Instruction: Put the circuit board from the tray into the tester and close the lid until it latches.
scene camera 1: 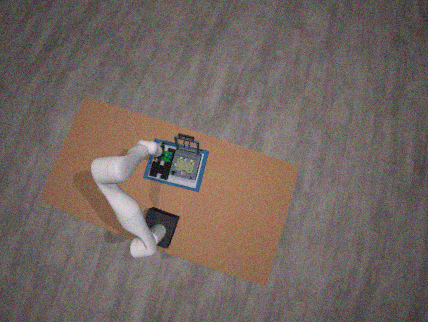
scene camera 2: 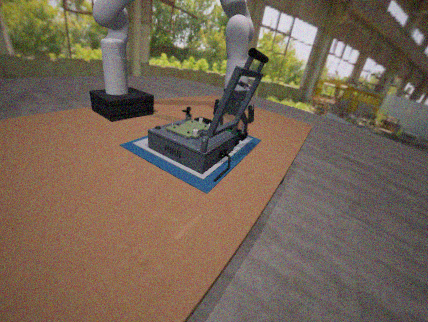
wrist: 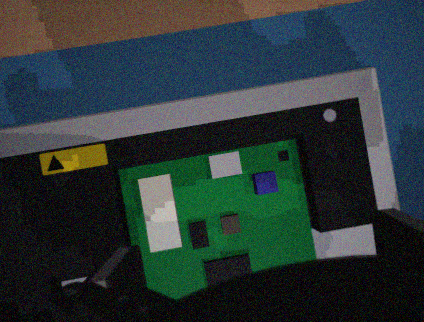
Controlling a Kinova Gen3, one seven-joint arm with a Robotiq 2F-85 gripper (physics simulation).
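Pixels of known places: gripper, fingertip midpoint: (scene camera 2: 231, 130) (wrist: 257, 253); arm's base, link origin: (scene camera 1: 158, 231) (scene camera 2: 117, 92).
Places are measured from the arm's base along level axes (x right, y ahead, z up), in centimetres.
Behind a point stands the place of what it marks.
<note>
The green circuit board (scene camera 1: 166, 156) {x -17.3, y 46.3, z -6.5 cm} (wrist: 223, 204) {x -22.3, y 46.0, z -6.5 cm} lies flat in the black tray (scene camera 1: 156, 170) {x -19.7, y 34.5, z -6.7 cm} (wrist: 338, 179) {x -23.3, y 50.3, z -5.7 cm}, left of the grey tester (scene camera 1: 187, 164) {x -0.3, y 46.4, z -1.6 cm} (scene camera 2: 187, 150) {x 6.1, y 52.2, z -3.5 cm}. The tester's lid (scene camera 1: 186, 140) {x -3.4, y 57.9, z 15.3 cm} (scene camera 2: 241, 86) {x -0.1, y 59.0, z 12.1 cm} stands tilted up, and its pale green nest plate (scene camera 2: 188, 128) {x -0.3, y 45.4, z -1.6 cm} is bare. My gripper (scene camera 1: 162, 151) {x -20.6, y 47.1, z -5.3 cm} is open and empty, pointing down close above the board. In the wrist view the board fills the middle and a dark mass along the bottom edge covers its near edge. In the second scene view the gripper is mostly hidden behind the raised lid.
Tray and tester sit on a blue-bordered mat (scene camera 1: 197, 188) {x 11.6, y 34.1, z -8.3 cm} (scene camera 2: 193, 182) {x 8.7, y 57.5, z -8.3 cm} (wrist: 179, 73) {x -28.0, y 44.3, z -8.3 cm} on the brown table (scene camera 1: 238, 207) {x 43.0, y 32.7, z -8.5 cm} (scene camera 2: 133, 239) {x 25.1, y 61.3, z -8.5 cm}. The arm's black base (scene camera 1: 163, 222) {x 0.5, y 6.2, z -0.2 cm} (scene camera 2: 121, 103) {x 3.3, y 11.4, z -2.0 cm} stands at the table's near edge. A yellow warning label (wrist: 80, 157) {x -24.3, y 40.6, z -5.7 cm} marks the tray.
</note>
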